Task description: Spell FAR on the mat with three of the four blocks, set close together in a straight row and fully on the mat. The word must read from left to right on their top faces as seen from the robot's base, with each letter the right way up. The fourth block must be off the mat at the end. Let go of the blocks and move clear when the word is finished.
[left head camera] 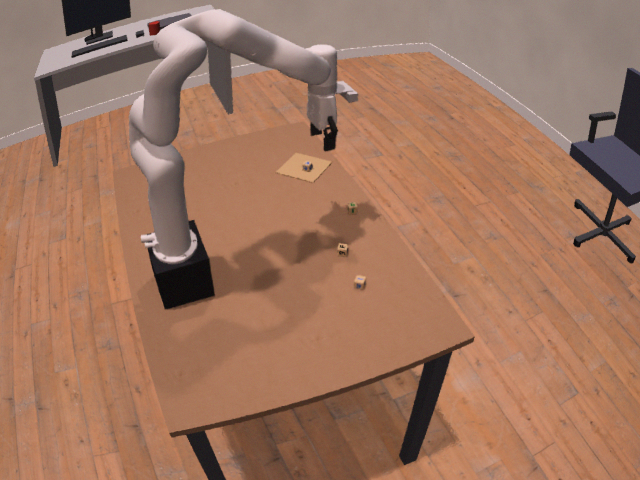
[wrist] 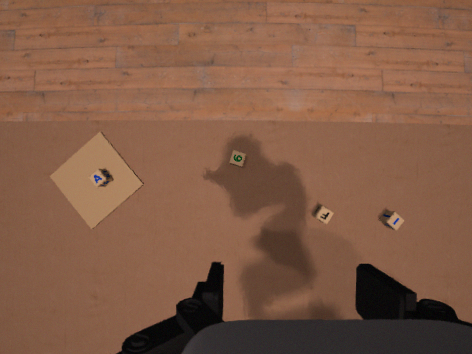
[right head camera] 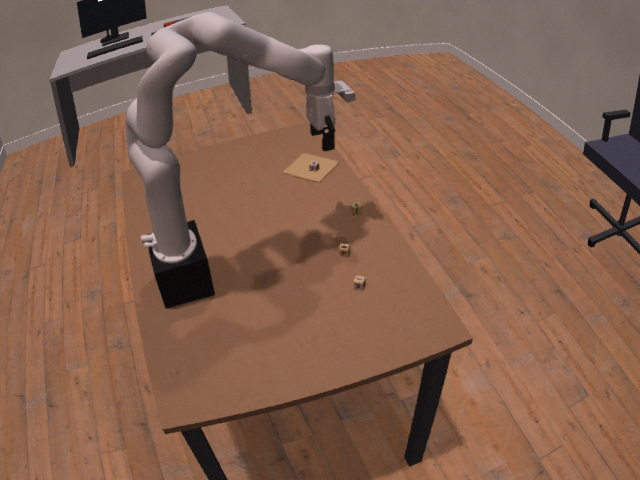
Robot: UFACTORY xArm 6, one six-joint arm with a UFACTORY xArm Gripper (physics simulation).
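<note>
A tan mat [left head camera: 289, 168] [right head camera: 296, 168] [wrist: 75, 175] lies at the far end of the table, turned like a diamond in the wrist view. A block with a blue A on top [left head camera: 307, 166] [right head camera: 313, 165] [wrist: 98, 178] sits on it, tilted in the wrist view. Off the mat are a block with a green mark like a 6 or G [left head camera: 352, 207] [right head camera: 356, 208] [wrist: 237, 158], a block with a black F [left head camera: 342, 249] [right head camera: 344, 250] [wrist: 324, 214], and a block with a blue bar like an I [left head camera: 359, 282] [right head camera: 359, 282] [wrist: 394, 220]. My gripper [left head camera: 322, 140] [right head camera: 322, 139] [wrist: 289, 286] is open and empty, high above the table.
The wooden table [left head camera: 232, 372] [right head camera: 232, 372] [wrist: 40, 280] carries the black robot base [left head camera: 186, 281] [right head camera: 185, 281]. The arm's shadow falls over the green-marked block. The table edge runs beyond the blocks. A desk and an office chair stand apart from the table.
</note>
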